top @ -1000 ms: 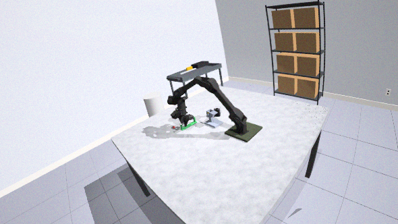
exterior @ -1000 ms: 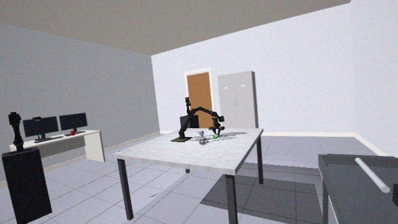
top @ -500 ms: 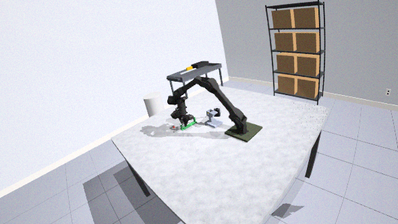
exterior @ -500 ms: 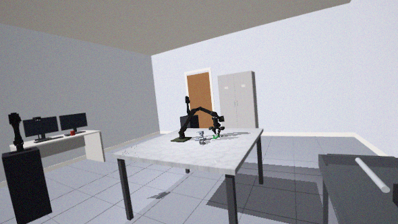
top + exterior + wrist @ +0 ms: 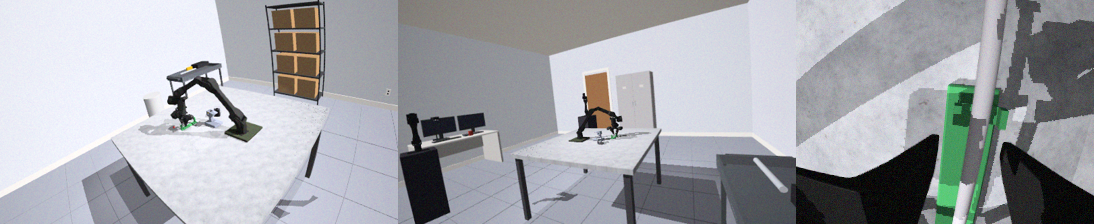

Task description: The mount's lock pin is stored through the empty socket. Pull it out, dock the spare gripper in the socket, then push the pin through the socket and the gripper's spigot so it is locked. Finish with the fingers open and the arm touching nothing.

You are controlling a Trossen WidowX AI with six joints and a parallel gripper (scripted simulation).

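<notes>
The green holder is 40 mm to the right of my gripper tip. Round my gripper tip: mount (110 mm behind, 180 mm to the right, 30 mm above); spare gripper (10 mm behind, 300 mm to the right, 10 mm above).
</notes>
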